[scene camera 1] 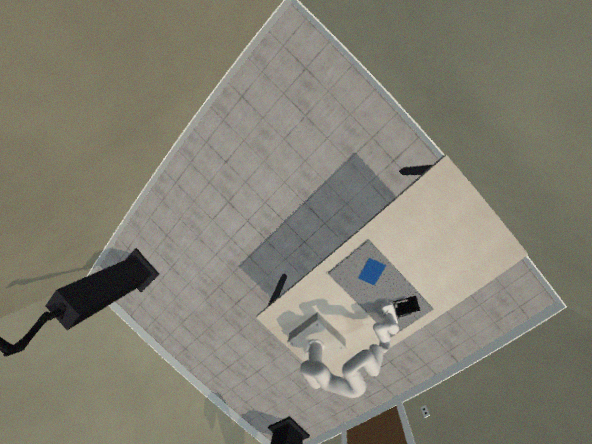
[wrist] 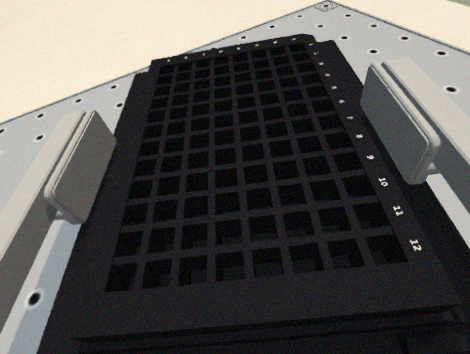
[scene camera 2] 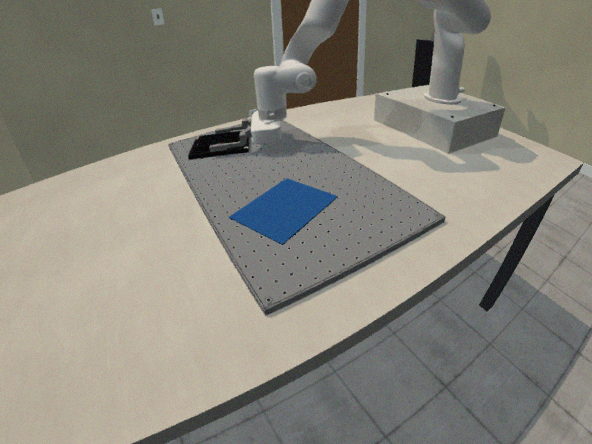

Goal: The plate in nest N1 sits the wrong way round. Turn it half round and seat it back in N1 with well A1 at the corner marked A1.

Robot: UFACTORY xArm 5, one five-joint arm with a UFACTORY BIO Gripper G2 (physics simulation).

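Note:
The black plate lies flat at the nest N1, on the far part of the perforated board. In the wrist view its numbers run down the right side, with 12 nearest; the small letters along the far edge are hard to read. Black nest edges show below the plate's near edge; the nest's A1 mark does not show. My gripper is open, with one finger pad at each long side of the plate. In the wrist view a gap shows beside the right pad; contact at the left cannot be told.
A blue square lies on the grey perforated board. The board lies on the beige table. The arm's base stands on a grey block beside the board.

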